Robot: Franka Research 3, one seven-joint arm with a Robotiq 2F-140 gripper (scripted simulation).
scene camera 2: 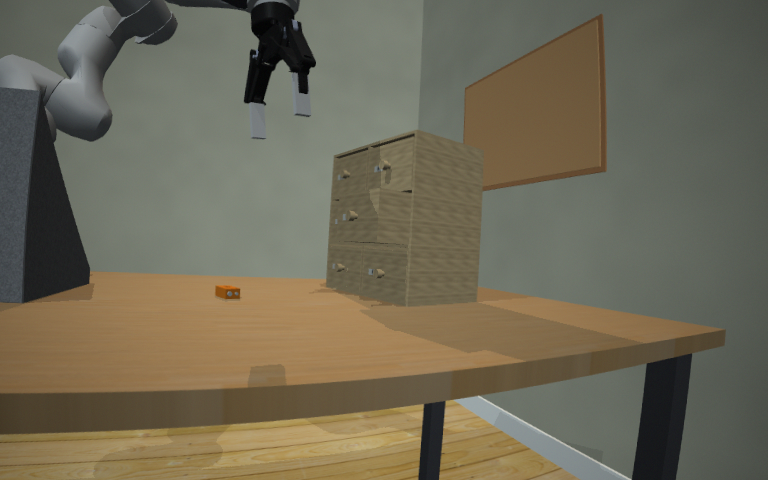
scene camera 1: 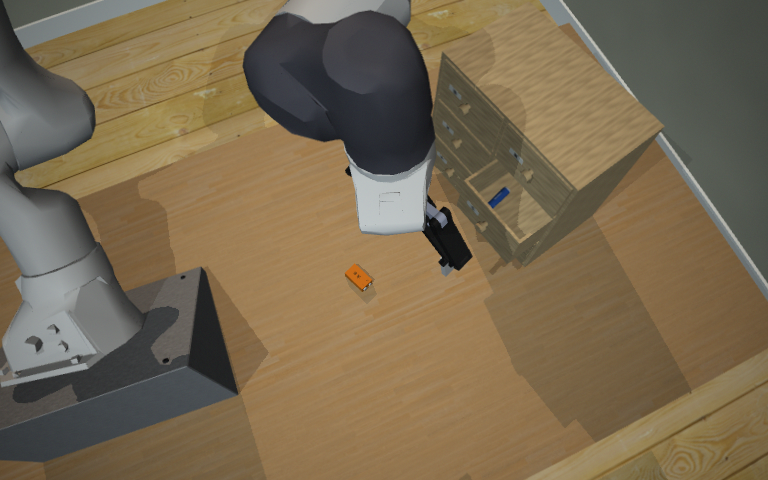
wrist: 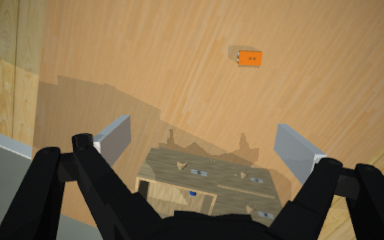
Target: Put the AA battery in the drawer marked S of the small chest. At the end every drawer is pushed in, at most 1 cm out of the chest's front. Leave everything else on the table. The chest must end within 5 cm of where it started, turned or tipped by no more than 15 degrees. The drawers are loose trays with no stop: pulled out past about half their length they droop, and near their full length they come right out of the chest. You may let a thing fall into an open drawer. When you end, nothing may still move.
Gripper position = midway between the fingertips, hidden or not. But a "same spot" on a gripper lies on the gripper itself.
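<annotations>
Scene camera 2 shows my gripper, and in scene camera 1 (411, 233) I see the gripper as well. The wrist view shows my gripper too, and on it (wrist: 38, 201) and (scene camera 2: 290, 40) are the same spot.
</annotations>
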